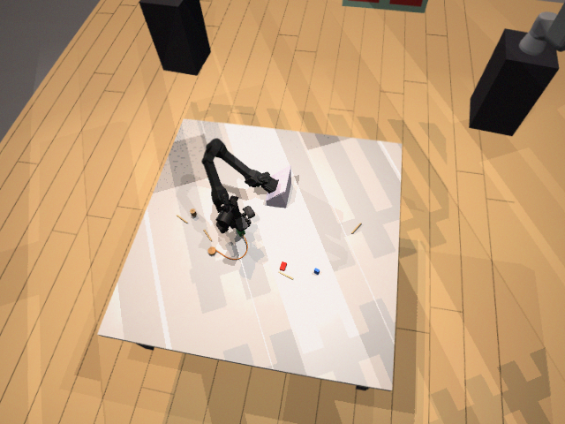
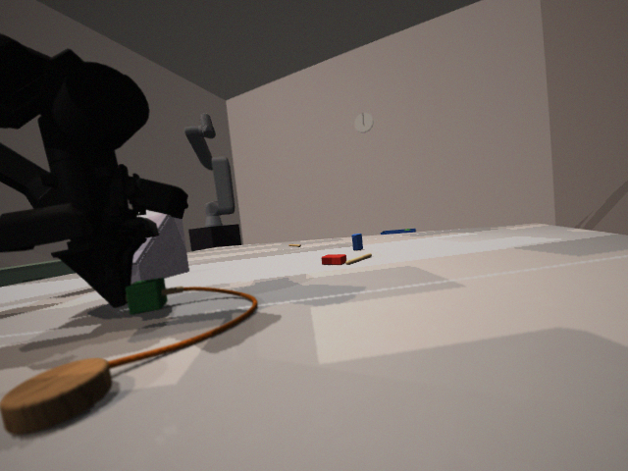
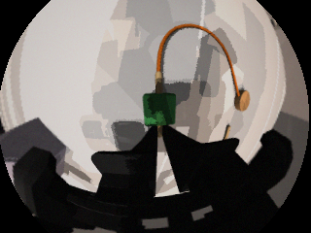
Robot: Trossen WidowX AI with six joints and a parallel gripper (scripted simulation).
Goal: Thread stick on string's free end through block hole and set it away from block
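Right now my gripper tip is 20 mm to the right of the green block, 20 mm short of it and 10 mm below it. From my gripper tip the other things lie so: small wooden cylinder (250 mm to the right, 20 mm behind, 10 mm above); then round wooden button (150 mm ahead, 90 mm to the right); then red block (270 mm to the left, 130 mm ahead).
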